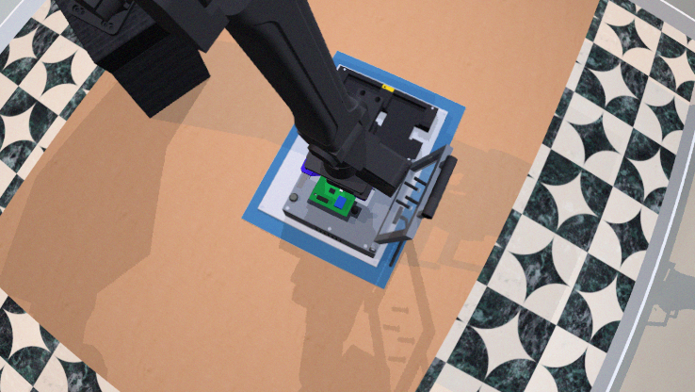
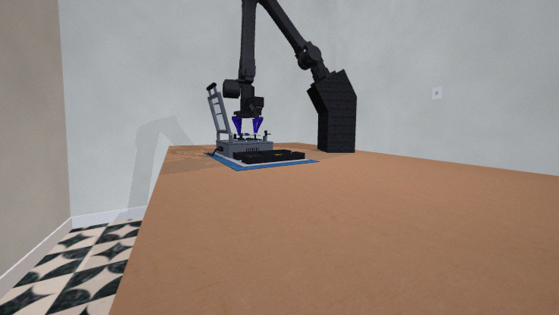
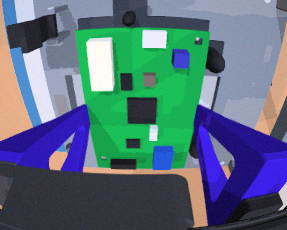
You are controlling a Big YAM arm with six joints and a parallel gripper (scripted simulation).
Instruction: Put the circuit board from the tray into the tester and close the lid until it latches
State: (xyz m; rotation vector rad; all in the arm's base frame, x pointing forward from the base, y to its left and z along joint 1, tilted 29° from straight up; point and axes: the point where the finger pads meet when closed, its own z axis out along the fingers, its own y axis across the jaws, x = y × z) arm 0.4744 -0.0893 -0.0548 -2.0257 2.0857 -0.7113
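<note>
The green circuit board lies right at my hand. From my hand the other things lie so: black plate: 20 mm below, 10 mm to the left, 10 mm ahead; tester: 40 mm to the left, 40 mm ahead, 20 mm above; dark latch hook: 60 mm to the left, 60 mm behind.
</note>
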